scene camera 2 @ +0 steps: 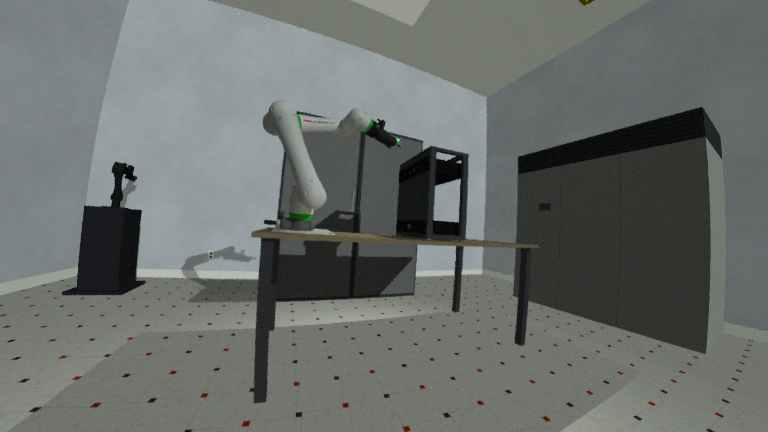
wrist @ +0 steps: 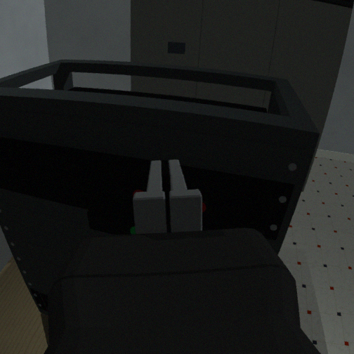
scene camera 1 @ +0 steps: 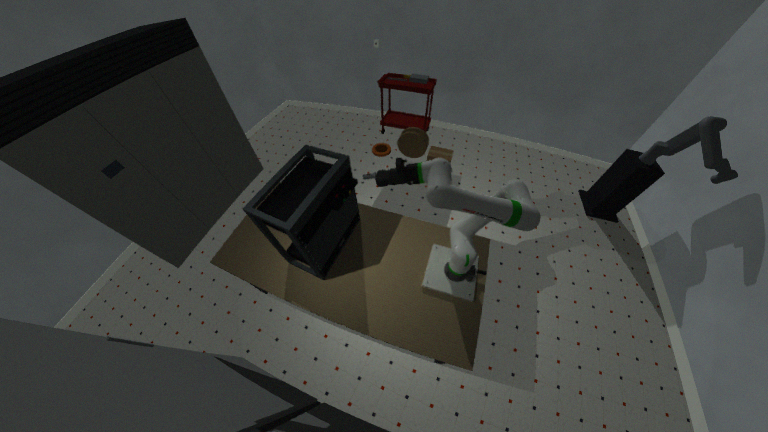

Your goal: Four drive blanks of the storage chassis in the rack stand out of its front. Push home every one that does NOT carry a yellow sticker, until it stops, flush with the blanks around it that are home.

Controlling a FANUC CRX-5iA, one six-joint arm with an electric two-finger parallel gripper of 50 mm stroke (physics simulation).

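Pixels of known places: gripper, fingertip midpoint: (scene camera 2: 401, 146) (scene camera 1: 363, 177); arm's base at its link origin: (scene camera 2: 299, 229) (scene camera 1: 455, 270).
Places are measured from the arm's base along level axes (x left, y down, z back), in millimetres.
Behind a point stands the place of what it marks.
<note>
The rack (scene camera 1: 271, 220) {x 258, y -577, z -886 mm} (scene camera 2: 431, 198) {x -222, y -243, z -731 mm} (wrist: 150, 102) is a dark grey open frame on the table. The storage chassis (wrist: 240, 205) is a very dark band below the rack's top bar in the wrist view. A red sticker (wrist: 138, 192) shows left of the fingers, partly hidden, another red sticker (wrist: 203, 207) right of them, and a green sticker (wrist: 133, 230) lower left. The blanks' edges and how far they stand out are too dark to tell. No yellow sticker can be made out in the wrist view. My gripper (scene camera 1: 365, 176) {x -74, y -587, z -579 mm} (scene camera 2: 400, 145) {x -74, y -587, z -579 mm} (wrist: 165, 177) is shut and empty, in front of the rack's upper front and apart from it.
The wooden table (scene camera 1: 397, 290) {x 211, y 12, z -325 mm} (scene camera 2: 370, 238) {x -334, y 13, z -292 mm} carries the rack and my arm's base plate (scene camera 1: 445, 290) {x 146, y -9, z -47 mm}. A red cart (scene camera 1: 406, 84) stands by the far wall. Large grey cabinets (scene camera 1: 161, 155) (scene camera 2: 660, 231) stand behind the rack. Another robot arm stands on a black pedestal (scene camera 1: 622, 185) (scene camera 2: 110, 249).
</note>
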